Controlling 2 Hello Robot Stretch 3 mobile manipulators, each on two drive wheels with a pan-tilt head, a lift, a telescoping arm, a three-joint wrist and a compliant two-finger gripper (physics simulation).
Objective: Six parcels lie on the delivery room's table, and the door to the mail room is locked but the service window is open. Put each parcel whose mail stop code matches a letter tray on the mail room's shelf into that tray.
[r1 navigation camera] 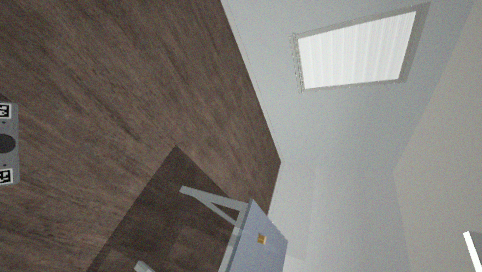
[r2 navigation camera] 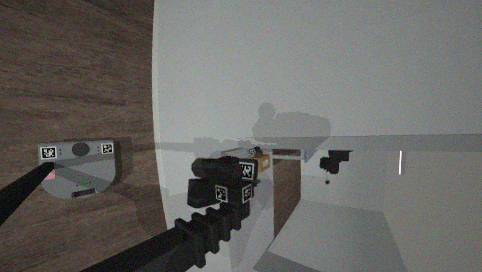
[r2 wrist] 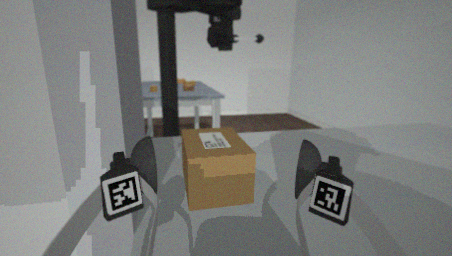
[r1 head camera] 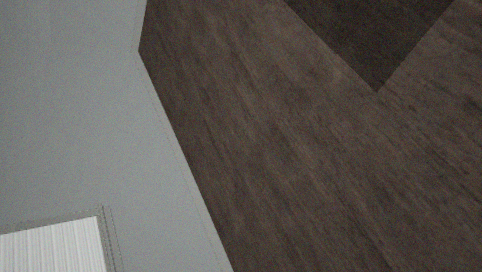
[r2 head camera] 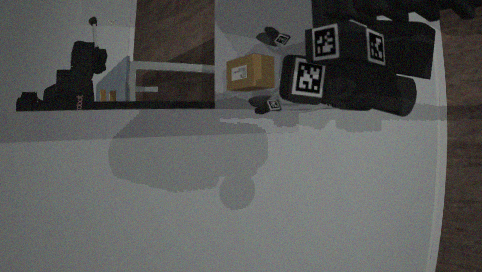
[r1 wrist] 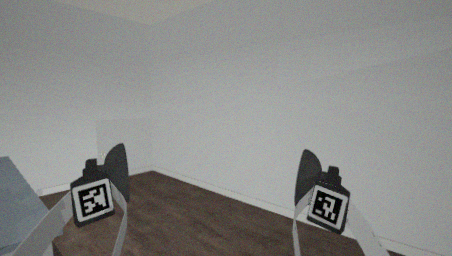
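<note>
A brown parcel [r2 head camera: 251, 70] [r2 navigation camera: 259, 167] [r2 wrist: 220, 185] with a white label stands on the service window's grey sill [r2 head camera: 227, 47]. Its code is not legible. My r2 gripper [r2 head camera: 265, 70] [r2 wrist: 226, 167] is open, one finger on each side of the parcel with gaps between. My r1 gripper [r1 wrist: 212, 172] is open and empty, facing a bare wall and corner. The delivery table [r1 navigation camera: 260, 220] [r1 wrist: 15, 200] [r2 wrist: 210, 93] bears a parcel [r1 navigation camera: 261, 239]; in the r2 wrist view small parcels [r2 wrist: 153, 89] [r2 wrist: 189, 86] show on it. The letter trays do not show.
The r1 robot's dark mast [r2 wrist: 169, 75] stands beyond the window, in front of the table. The r2 base [r2 navigation camera: 80, 165] is on the wood floor on the near side of the wall. The r1 base [r1 navigation camera: 9, 142] shows at the left edge. A blinded window [r1 navigation camera: 357, 52] is in the wall.
</note>
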